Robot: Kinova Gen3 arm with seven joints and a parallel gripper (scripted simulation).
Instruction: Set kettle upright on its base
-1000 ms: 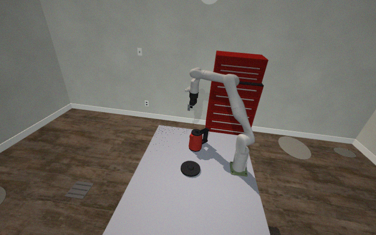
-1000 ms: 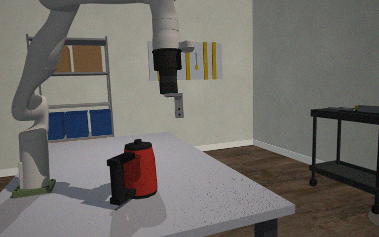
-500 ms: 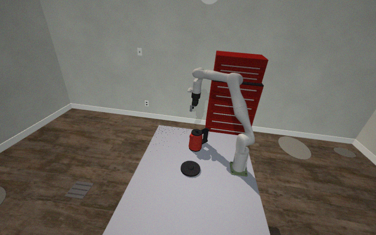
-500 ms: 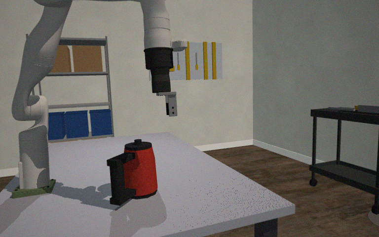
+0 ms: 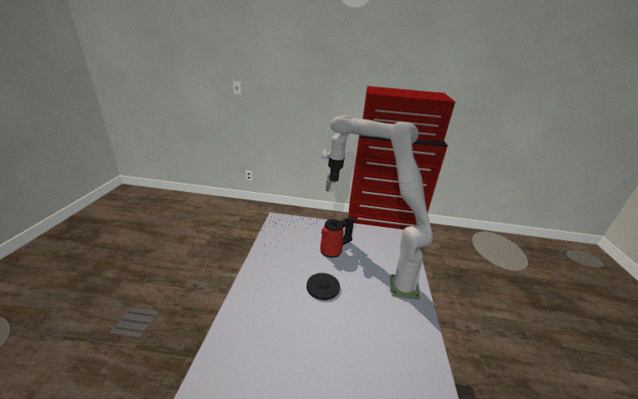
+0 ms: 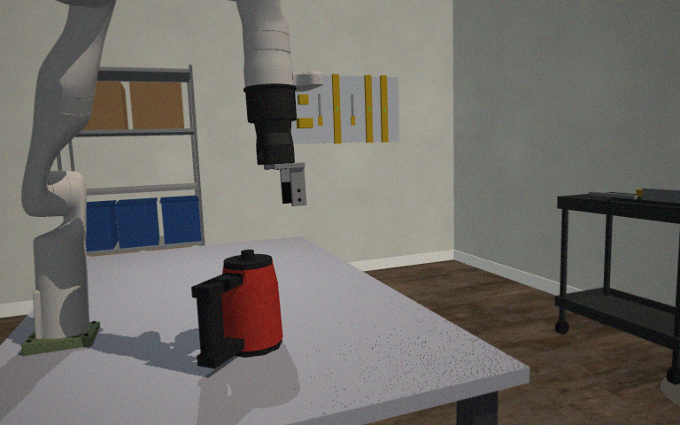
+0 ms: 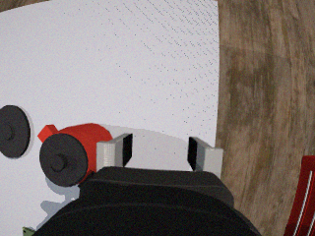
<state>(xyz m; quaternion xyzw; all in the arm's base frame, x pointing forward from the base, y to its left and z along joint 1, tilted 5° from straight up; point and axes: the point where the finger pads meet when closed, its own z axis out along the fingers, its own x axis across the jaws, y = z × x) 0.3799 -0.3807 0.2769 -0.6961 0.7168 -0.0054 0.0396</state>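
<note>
My gripper is now 21 cm above the red kettle, 13 cm to the right of it and 7 cm past it. The rest, counted from my hand: round black base: 42 cm to the left, 29 cm below, 2 cm behind.
</note>
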